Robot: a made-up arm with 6 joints. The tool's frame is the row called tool. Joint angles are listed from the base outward. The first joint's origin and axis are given. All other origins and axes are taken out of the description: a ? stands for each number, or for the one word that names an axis. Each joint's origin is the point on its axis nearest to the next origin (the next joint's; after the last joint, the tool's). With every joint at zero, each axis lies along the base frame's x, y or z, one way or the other. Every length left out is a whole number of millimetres.
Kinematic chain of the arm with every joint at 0, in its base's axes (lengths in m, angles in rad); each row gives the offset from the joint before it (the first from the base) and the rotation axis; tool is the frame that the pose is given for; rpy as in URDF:
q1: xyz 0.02 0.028 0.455 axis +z
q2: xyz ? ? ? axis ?
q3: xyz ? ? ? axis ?
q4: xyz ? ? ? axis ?
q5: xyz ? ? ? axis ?
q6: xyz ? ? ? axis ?
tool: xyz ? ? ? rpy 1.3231 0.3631 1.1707
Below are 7 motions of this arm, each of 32 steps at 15 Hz.
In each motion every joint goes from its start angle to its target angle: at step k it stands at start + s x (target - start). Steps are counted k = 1, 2, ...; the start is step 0. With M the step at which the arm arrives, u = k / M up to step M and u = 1 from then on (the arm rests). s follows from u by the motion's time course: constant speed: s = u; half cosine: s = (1 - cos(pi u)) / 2; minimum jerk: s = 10 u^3 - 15 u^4 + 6 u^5.
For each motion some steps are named. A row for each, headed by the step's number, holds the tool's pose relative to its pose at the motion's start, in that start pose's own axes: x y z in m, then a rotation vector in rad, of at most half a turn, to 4 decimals.
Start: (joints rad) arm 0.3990 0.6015 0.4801 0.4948 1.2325 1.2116
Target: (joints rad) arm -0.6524 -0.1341 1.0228 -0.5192 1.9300 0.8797
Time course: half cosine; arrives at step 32
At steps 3, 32:
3: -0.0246 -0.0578 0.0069 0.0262 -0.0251 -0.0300
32: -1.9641 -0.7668 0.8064 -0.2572 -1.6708 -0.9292

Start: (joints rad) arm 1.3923 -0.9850 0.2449 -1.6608 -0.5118 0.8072
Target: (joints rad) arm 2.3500 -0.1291 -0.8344 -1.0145 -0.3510 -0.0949
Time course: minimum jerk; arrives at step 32
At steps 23, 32:
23: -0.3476 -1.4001 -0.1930 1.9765 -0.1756 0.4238
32: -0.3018 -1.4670 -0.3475 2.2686 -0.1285 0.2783

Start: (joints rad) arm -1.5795 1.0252 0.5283 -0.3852 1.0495 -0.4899
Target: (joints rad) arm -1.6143 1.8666 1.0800 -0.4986 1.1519 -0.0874
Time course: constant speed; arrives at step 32
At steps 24, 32:
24: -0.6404 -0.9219 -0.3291 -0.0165 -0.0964 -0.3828
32: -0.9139 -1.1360 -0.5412 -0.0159 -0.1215 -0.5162

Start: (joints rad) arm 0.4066 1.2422 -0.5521 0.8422 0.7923 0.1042
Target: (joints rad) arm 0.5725 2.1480 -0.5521 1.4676 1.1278 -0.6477
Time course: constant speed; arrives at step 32
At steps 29, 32:
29: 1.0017 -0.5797 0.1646 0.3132 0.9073 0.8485
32: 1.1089 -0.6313 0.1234 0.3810 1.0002 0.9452

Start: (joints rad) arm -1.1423 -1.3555 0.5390 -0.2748 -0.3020 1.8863
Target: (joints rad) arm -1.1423 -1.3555 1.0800 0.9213 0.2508 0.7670
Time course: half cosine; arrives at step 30
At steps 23, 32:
23: -0.5460 -0.2087 -0.0847 0.2896 -0.7824 -0.3372
32: -0.6249 -0.2154 -0.1203 0.2544 -0.8876 -0.3853

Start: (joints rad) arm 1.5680 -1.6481 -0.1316 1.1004 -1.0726 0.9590
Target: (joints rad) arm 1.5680 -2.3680 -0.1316 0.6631 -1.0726 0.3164
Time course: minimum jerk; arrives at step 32
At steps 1, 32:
1: 0.0001 -0.0002 -0.0003 0.0001 -0.0001 0.0004
32: 0.7538 -0.1927 -0.9700 0.1630 -0.4949 1.3128

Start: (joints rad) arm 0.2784 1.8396 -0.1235 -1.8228 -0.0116 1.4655
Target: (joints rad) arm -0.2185 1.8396 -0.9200 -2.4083 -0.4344 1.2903
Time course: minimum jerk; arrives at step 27
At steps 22, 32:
22: -0.3598 -0.5914 -0.2531 0.9732 0.3026 0.9351
32: -0.3766 -0.6145 -0.2744 1.0201 0.3051 0.9779

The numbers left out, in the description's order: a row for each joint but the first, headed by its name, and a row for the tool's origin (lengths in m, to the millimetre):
q2: xyz -0.005 0.004 0, axis +y
q3: xyz 0.006 0 1.644, axis -y
q4: xyz 0.957 0 -0.025, axis -x
q5: xyz 0 -0.123 -0.025, axis -y
q6: xyz 0.025 0 -0.014, axis -x
tool: xyz 0 0.024 0.015

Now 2 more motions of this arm.
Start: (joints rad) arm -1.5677 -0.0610 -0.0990 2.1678 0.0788 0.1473
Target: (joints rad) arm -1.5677 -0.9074 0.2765 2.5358 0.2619 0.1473
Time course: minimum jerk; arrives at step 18
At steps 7, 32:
7: -0.3085 -0.1463 -0.4332 0.2153 -0.1281 -0.2468
32: -0.8569 0.1237 -1.6632 0.7686 -0.2468 -0.8210

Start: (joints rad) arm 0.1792 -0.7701 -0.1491 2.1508 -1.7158 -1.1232
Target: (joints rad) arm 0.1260 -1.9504 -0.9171 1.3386 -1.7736 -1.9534
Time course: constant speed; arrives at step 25
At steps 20, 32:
20: -0.5297 -1.3290 -0.0104 0.9345 0.1317 0.5601
32: -0.5206 -1.6316 -0.1824 1.1787 0.1305 0.6836

